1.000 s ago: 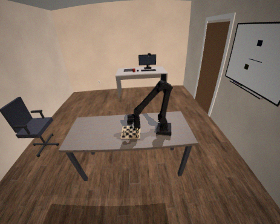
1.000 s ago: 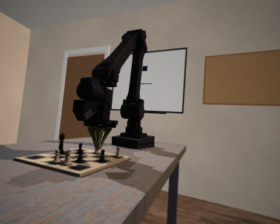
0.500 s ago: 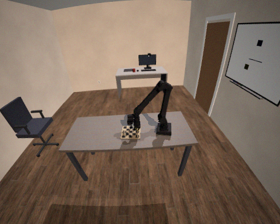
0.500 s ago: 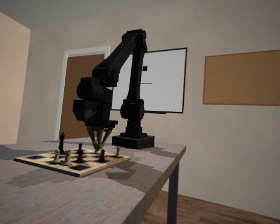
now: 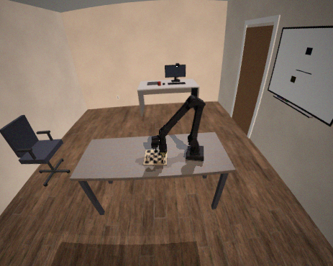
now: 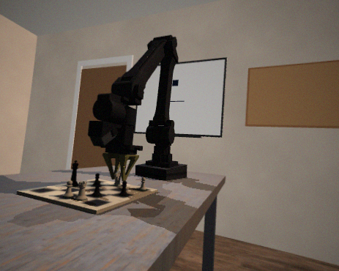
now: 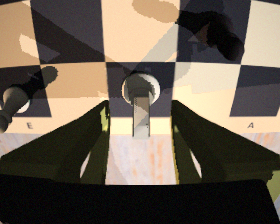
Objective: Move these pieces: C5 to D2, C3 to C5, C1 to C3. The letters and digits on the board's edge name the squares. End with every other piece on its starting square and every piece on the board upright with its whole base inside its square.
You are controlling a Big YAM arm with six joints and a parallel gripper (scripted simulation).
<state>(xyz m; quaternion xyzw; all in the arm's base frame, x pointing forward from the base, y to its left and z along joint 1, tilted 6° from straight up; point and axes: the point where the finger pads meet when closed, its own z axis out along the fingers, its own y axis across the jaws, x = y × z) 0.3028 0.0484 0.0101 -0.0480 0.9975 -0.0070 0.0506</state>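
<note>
The white rook lies 15 cm ahead of my hand, 5 cm to the left of it and 1 cm below it. The rest, counted from my hand: tall black piece 9 cm ahead, 7 cm to the right, 1 cm above; then chessboard 8 cm ahead, 1 cm to the left, 3 cm below.
</note>
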